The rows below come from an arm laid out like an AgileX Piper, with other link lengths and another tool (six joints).
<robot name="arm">
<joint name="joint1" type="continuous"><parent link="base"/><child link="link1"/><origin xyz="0 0 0.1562"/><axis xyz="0 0 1"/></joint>
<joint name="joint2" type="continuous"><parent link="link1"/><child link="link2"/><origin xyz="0 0 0"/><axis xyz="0 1 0"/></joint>
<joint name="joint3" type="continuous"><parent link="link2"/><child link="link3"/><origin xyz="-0.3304 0 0.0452"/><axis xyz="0 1 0"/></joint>
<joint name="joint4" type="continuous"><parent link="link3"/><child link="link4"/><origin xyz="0.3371 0 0.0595"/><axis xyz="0.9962 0 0.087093"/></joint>
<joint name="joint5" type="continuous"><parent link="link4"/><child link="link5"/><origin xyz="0 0 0"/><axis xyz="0 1 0"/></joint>
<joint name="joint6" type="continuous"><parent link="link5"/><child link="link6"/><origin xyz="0.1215 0 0.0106"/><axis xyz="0.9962 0 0.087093"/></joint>
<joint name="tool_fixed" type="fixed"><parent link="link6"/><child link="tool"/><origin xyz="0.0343 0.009 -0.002" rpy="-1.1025 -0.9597 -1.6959"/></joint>
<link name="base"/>
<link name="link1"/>
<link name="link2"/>
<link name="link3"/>
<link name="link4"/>
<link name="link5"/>
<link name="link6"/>
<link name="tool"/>
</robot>
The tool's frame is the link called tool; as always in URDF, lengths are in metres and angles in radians. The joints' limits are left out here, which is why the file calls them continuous.
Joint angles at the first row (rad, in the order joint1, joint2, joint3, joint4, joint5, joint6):
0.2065, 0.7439, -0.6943, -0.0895, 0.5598, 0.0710
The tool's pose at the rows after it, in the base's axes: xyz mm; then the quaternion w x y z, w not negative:
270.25 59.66 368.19 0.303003 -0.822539 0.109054 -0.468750
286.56 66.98 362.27 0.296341 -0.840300 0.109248 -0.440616
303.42 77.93 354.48 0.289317 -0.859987 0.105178 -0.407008
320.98 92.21 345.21 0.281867 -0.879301 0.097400 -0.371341
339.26 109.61 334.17 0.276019 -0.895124 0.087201 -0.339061
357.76 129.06 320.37 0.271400 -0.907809 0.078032 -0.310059
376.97 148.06 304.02 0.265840 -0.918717 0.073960 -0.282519
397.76 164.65 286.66 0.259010 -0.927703 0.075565 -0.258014
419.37 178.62 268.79 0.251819 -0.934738 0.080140 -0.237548
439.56 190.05 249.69 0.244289 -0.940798 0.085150 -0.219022
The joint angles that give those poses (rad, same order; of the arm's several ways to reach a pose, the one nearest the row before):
0.2106, 0.8195, -0.7299, -0.0840, 0.5762, 0.0665
0.2228, 0.9013, -0.7753, -0.0784, 0.6058, 0.0583
0.2446, 0.9908, -0.8272, -0.0727, 0.6434, 0.0483
0.2733, 1.0864, -0.8847, -0.0687, 0.6825, 0.0389
0.3064, 1.1843, -0.9422, -0.0662, 0.7090, 0.0336
0.3403, 1.2837, -0.9978, -0.0647, 0.7240, 0.0351
0.3684, 1.3863, -1.0567, -0.0631, 0.7375, 0.0429
0.3867, 1.4910, -1.1227, -0.0615, 0.7524, 0.0541
0.3969, 1.5936, -1.1928, -0.0600, 0.7665, 0.0650
0.4022, 1.6899, -1.2600, -0.0577, 0.7802, 0.0722

